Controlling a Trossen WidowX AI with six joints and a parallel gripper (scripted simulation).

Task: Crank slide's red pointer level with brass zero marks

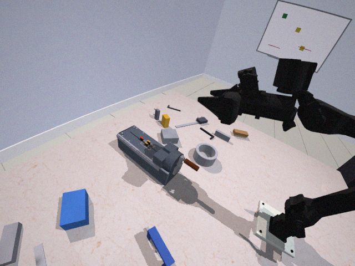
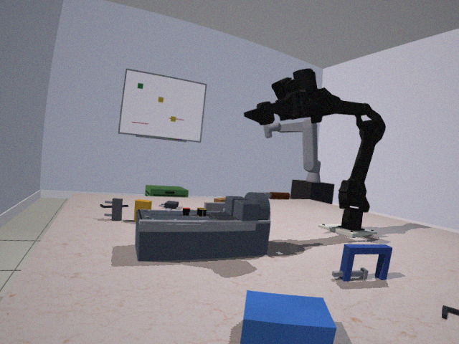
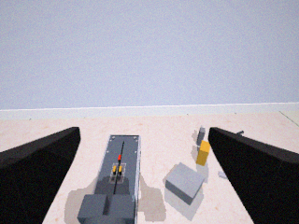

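My gripper tip is now 19 cm above the brown crank handle, 6 cm to the right of it and 5 cm past it. From my gripper tip the other things lie so: red pointer: 23 cm below, 16 cm ahead, 6 cm to the left; yellow block: 28 cm below, 22 cm ahead, 17 cm to the right; grey block: 30 cm below, 14 cm ahead, 10 cm to the right.
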